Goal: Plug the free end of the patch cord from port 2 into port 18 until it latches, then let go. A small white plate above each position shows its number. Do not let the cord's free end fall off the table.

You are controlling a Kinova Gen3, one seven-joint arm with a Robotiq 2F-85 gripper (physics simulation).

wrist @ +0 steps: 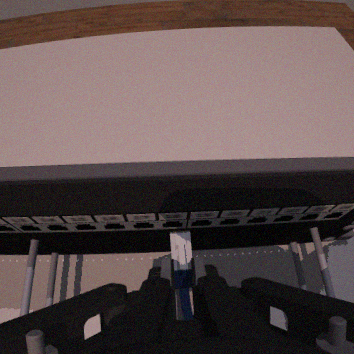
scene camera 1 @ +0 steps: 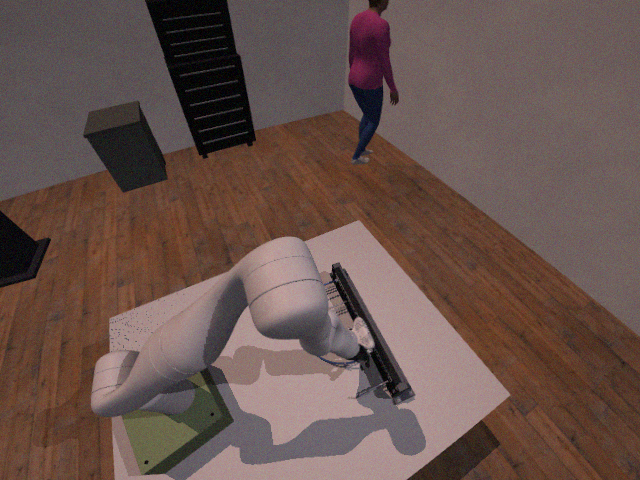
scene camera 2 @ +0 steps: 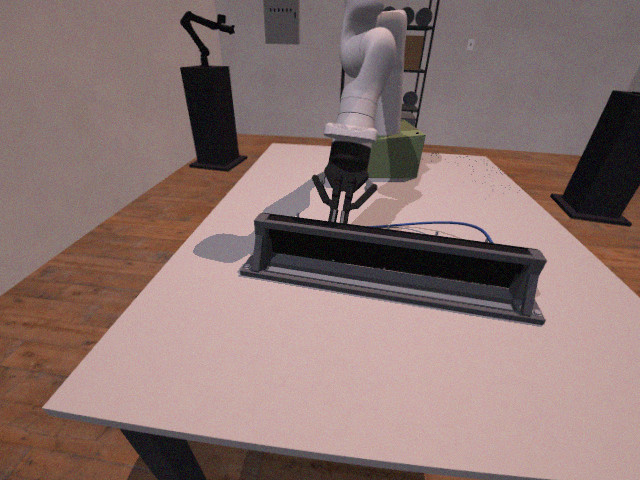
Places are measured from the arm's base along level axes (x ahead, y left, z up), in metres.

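Where they show: gripper, between the fingertips: (wrist: 182, 273) (scene camera 1: 365, 353); arm's base, origin of its link: (scene camera 1: 178, 395) (scene camera 2: 386, 131).
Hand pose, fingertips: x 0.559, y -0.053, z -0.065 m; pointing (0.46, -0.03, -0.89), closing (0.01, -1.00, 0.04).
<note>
Each offset is from my fingertips to the top centre of the thing. "pt": to the spot under its first point. Level surfaces: height alone.
The dark patch panel @(dx +0.009, dy +0.102, dz +0.032 m) (scene camera 1: 359, 304) (scene camera 2: 403, 239) (wrist: 100, 197) stands on the table with a row of ports along its face. My gripper (scene camera 2: 338, 218) (wrist: 182, 273) is shut on the clear plug @(dx +0.010, dy +0.001, dz +0.018 m) (wrist: 181, 247) of the blue patch cord (scene camera 2: 454, 223) (wrist: 184, 300). The plug points at the panel, and its front end meets the lower edge of the port row, just below and slightly right of one port @(pt dx +0.029, dy +0.004, dz +0.006 m) (wrist: 174, 223). Whether its tip is inside a port cannot be told. The number plates are too blurred to read. The cord arcs behind the panel to its other end in the second scene view.
Thin grey rods (wrist: 30, 275) (wrist: 321, 262) stick out from the panel on both sides of the gripper. The arm's green base block (scene camera 1: 170, 439) (scene camera 2: 395, 155) stands on the white table @(dz -0.069 m) (scene camera 1: 449, 377) (scene camera 2: 310, 372). A person (scene camera 1: 369, 56) stands on the floor beyond the table.
</note>
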